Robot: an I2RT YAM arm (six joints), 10 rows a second.
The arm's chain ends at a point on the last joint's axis. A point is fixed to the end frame.
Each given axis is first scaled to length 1.
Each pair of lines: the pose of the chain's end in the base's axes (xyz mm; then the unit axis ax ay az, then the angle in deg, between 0 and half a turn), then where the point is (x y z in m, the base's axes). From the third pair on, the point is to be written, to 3 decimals.
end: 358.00 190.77 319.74 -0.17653 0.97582 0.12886 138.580
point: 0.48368 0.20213 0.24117
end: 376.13 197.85 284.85 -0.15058 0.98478 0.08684 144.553
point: 0.49354 0.19509 0.19371
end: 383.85 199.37 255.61 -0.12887 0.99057 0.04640 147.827
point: 0.496 0.183 0.159
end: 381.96 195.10 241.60 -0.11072 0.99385 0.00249 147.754
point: 0.493 0.166 0.148
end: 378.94 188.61 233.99 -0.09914 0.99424 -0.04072 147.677
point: 0.490 0.148 0.144
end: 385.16 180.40 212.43 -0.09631 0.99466 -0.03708 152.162
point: 0.488 0.139 0.114
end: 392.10 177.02 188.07 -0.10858 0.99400 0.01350 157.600
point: 0.486 0.148 0.076
